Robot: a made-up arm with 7 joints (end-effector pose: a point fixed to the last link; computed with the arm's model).
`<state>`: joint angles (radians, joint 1 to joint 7).
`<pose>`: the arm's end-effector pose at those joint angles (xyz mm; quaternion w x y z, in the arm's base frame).
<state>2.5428 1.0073 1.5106 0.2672 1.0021 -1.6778 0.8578</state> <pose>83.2 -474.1 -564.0 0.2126 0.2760 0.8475 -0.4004</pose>
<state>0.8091 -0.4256 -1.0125 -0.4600 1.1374 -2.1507 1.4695</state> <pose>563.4 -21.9 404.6 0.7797 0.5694 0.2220 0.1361</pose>
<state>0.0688 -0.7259 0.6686 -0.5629 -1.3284 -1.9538 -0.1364</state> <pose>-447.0 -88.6 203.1 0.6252 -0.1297 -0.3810 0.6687</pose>
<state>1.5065 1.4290 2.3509 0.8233 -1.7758 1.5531 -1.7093</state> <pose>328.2 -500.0 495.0 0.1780 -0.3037 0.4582 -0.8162</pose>
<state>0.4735 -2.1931 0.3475 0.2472 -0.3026 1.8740 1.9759</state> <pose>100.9 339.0 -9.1 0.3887 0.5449 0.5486 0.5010</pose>
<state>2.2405 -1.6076 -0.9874 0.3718 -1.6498 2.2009 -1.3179</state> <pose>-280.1 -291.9 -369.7 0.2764 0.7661 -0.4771 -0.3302</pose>
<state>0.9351 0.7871 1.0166 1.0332 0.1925 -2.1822 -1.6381</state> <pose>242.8 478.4 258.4 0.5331 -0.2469 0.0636 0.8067</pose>
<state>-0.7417 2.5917 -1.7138 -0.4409 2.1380 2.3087 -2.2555</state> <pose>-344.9 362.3 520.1 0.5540 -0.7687 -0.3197 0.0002</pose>
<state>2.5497 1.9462 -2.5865 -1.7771 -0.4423 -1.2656 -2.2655</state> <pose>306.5 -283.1 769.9 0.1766 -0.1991 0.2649 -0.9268</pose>
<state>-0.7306 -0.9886 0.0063 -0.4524 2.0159 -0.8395 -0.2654</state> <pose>315.4 558.5 -444.8 0.4436 -0.8333 0.3296 0.0107</pose>
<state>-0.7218 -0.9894 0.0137 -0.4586 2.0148 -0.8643 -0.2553</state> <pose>319.0 553.6 -448.8 0.4463 -0.8273 0.3411 0.0119</pose>
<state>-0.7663 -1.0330 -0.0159 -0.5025 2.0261 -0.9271 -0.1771</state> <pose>342.3 562.9 -411.3 0.4914 -0.7959 0.3536 -0.0009</pose>
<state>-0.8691 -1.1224 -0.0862 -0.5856 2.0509 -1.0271 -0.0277</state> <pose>385.2 575.0 -322.2 0.5776 -0.7298 0.3647 -0.0287</pose>
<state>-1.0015 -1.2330 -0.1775 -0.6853 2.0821 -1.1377 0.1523</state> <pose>431.1 568.0 -201.0 0.6743 -0.6357 0.3705 -0.0625</pose>
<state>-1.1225 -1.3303 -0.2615 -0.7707 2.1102 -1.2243 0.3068</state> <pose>462.2 541.5 -90.2 0.7489 -0.5426 0.3696 -0.0902</pose>
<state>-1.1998 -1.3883 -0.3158 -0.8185 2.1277 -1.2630 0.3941</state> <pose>474.1 519.9 -22.6 0.7879 -0.4855 0.3639 -0.1049</pose>
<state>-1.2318 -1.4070 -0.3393 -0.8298 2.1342 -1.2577 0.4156</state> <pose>473.0 517.6 3.5 0.7998 -0.4715 0.3555 -0.1080</pose>
